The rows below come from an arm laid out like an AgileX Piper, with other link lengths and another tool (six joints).
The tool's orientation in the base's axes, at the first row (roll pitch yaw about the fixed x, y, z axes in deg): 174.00, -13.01, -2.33
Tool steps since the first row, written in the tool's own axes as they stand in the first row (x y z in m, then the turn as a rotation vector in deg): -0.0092, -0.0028, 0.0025, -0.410, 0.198, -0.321; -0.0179, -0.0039, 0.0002, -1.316, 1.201, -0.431; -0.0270, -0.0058, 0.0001, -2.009, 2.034, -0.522; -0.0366, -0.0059, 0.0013, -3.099, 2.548, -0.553; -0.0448, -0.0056, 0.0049, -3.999, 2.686, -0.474; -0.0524, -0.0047, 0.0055, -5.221, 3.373, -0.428; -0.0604, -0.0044, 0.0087, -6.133, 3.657, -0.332; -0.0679, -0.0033, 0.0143, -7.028, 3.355, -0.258; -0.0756, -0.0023, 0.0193, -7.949, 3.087, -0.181; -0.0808, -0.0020, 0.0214, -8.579, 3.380, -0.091; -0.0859, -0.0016, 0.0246, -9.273, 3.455, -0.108; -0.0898, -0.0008, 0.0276, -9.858, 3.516, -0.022
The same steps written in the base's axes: -0.0082, 0.0029, -0.0048, -0.482, -0.144, 0.239; -0.0171, 0.0046, -0.0046, -1.453, -1.091, 0.244; -0.0259, 0.0068, -0.0068, -2.200, -1.880, 0.261; -0.0350, 0.0072, -0.0101, -3.301, -2.344, 0.098; -0.0422, 0.0068, -0.0154, -4.169, -2.454, -0.167; -0.0495, 0.0061, -0.0176, -5.392, -3.093, -0.417; -0.0566, 0.0058, -0.0225, -6.277, -3.350, -0.687; -0.0628, 0.0043, -0.0295, -7.113, -3.023, -0.990; -0.0692, 0.0031, -0.0360, -7.976, -2.729, -1.300; -0.0738, 0.0028, -0.0391, -8.588, -3.005, -1.499; -0.0781, 0.0022, -0.0433, -9.272, -3.050, -1.631; -0.0813, 0.0012, -0.0470, -9.827, -3.097, -1.840
